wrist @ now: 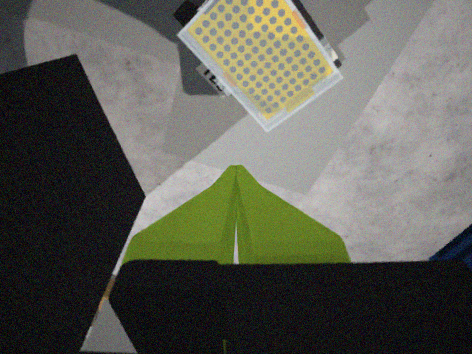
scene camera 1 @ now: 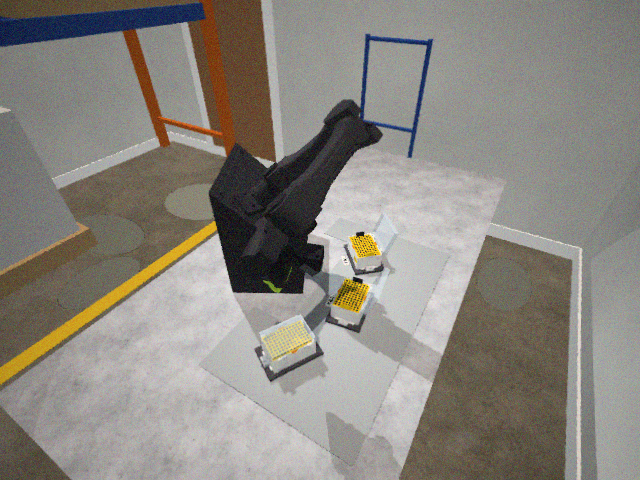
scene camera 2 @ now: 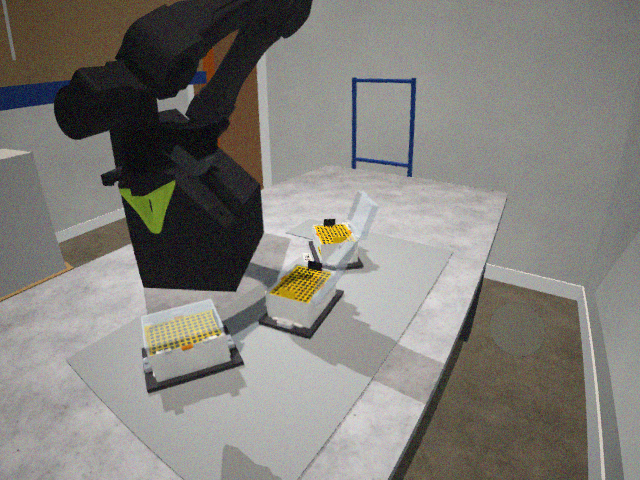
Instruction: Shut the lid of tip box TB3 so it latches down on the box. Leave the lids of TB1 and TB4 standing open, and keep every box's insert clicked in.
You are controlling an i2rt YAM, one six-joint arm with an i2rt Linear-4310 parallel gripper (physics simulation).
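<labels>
A clear lid: (scene camera 1: 286, 337) and (wrist: 272, 55) are the same spot on it.
</labels>
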